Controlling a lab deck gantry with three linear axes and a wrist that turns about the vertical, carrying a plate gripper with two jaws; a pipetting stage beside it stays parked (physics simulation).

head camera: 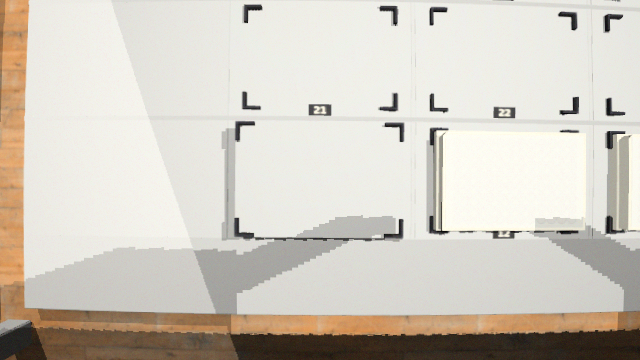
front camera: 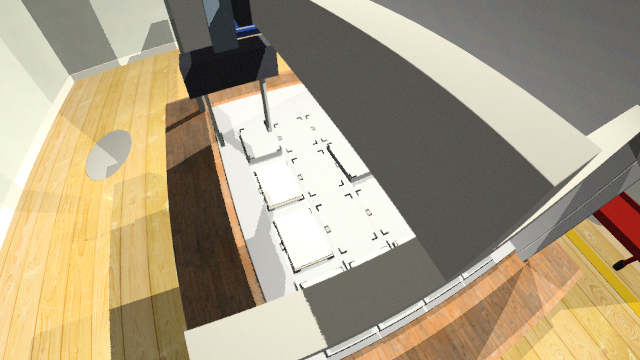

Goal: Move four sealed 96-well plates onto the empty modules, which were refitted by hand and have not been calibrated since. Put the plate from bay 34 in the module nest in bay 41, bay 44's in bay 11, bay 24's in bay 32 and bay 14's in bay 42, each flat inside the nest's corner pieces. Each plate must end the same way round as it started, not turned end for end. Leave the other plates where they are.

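Places are measured from the robot's base along level axes (x ahead, y left, z up), in metres.
Where they show: gripper, fingertip midpoint: (front camera: 245, 134); robot's base at its link origin: (head camera: 245, 228) (front camera: 241, 135).
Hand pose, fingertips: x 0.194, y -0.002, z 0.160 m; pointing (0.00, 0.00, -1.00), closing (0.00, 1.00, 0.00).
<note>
Things, the pixels of their top centre, and the offset from my fingertips. "pt": a spot on its surface instead.
- bay 11 at its top centre: (head camera: 319, 179) (front camera: 259, 138) dy +0.045, dx -0.130, dz -0.138 m
- bay 32 module at a spot on its surface: (front camera: 350, 161) pt dy +0.241, dx +0.052, dz -0.141 m
- bay 12 at a spot on its surface: (head camera: 512, 180) (front camera: 277, 180) pt dy +0.046, dx +0.031, dz -0.146 m
- bay 13 at a spot on its surface: (head camera: 634, 182) pt dy +0.045, dx +0.141, dz -0.146 m
- grey post end at a spot on its surface: (head camera: 15, 332) pt dy -0.093, dx -0.401, dz -0.155 m
My gripper (front camera: 245, 137) is open, with two bare jaws hanging apart near the far end of the deck, by the bay 11 module; their exact height is unclear. The jaws do not show in the head view. The empty white module in bay 11 (front camera: 260, 144) (head camera: 320, 175) has black corner pieces, and no plate sits in it. The bay 32 module (front camera: 350, 161), partly behind the gantry beam in the front view, shows no plate on its visible part. Bays 41 and 42 and the plates of bays 14, 24, 34 and 44 cannot be made out in either view.
White plates sit in bay 12 (front camera: 280, 186) (head camera: 512, 180) and bay 13 (front camera: 304, 239) (head camera: 634, 182). Flat nests with corner pieces show in bays 21 and 22. A wide gantry beam (front camera: 400, 125) hides much of the deck. A grey post end (head camera: 15, 332) stands beyond the deck's lower left corner.
</note>
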